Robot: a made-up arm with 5 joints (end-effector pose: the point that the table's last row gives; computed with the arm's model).
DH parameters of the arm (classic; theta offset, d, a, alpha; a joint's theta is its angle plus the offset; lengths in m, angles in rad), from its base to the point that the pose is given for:
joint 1: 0 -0.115 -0.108 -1.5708
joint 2: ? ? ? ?
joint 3: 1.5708 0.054 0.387 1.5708
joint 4: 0 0.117 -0.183 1.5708
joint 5: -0.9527 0 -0.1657 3.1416
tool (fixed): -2.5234 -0.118 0 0
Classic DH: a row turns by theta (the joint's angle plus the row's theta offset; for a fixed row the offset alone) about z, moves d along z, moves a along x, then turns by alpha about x.
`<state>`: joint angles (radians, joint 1 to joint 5).
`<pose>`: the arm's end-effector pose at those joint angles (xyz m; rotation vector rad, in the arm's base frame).
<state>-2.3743 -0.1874 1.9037 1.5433 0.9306</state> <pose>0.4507 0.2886 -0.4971 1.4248 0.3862 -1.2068</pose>
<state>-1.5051 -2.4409 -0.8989 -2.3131 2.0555</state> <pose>0.4316 0.6361 -0.1181 0.1209 0.4698 0.6445</pose>
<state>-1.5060 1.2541 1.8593 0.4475 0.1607</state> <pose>0.3075 0.3642 0.0194 1.6884 0.0625 0.2283</pose>
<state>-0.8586 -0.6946 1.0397 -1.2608 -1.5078</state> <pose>0.2176 0.4741 -0.1149 -1.7415 0.9272 0.9111</pose>
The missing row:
joint 2: 0 0.153 0.027 1.5708
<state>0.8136 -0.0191 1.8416 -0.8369 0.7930</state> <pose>-0.3280 0.0506 0.1158 0.1449 -0.9742 1.7352</pose>
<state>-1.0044 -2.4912 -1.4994 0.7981 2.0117</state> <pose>0.0492 0.2969 0.2467 2.8641 -0.9131 0.1196</pose>
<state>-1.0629 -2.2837 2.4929 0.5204 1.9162</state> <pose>0.0230 -0.0860 -0.0548 -1.5923 -1.2019 -0.7597</pose>
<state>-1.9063 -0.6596 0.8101 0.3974 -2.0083</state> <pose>0.5822 0.0146 -0.2697 -0.4619 0.0823 0.9851</pose>
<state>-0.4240 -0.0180 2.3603 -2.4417 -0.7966</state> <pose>-0.5151 0.2830 0.1196 -2.3997 -1.5296 1.0007</pose>
